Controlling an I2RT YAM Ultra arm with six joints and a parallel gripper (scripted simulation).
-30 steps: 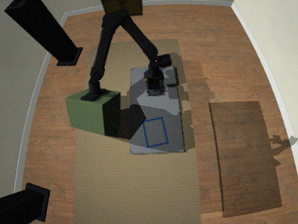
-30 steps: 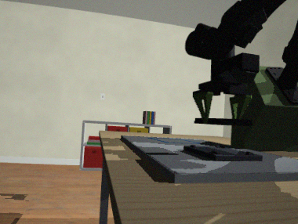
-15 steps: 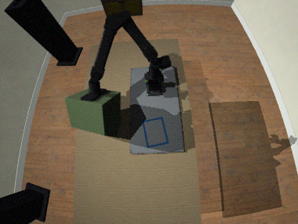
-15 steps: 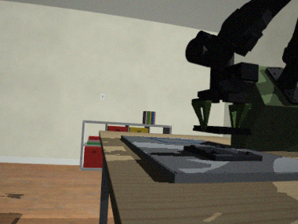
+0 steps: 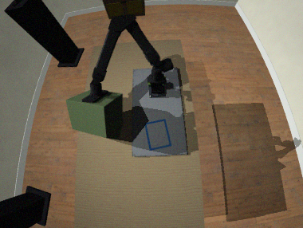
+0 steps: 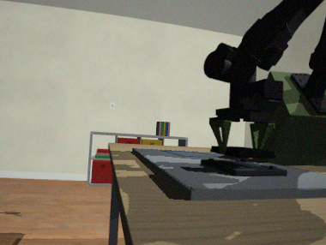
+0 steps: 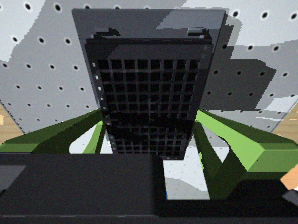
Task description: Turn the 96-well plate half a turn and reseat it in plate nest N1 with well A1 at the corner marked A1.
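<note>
The plate nest N1 lies 4 cm below my hand. Also, from my hand: black 96-well plate (right at my hand).
</note>
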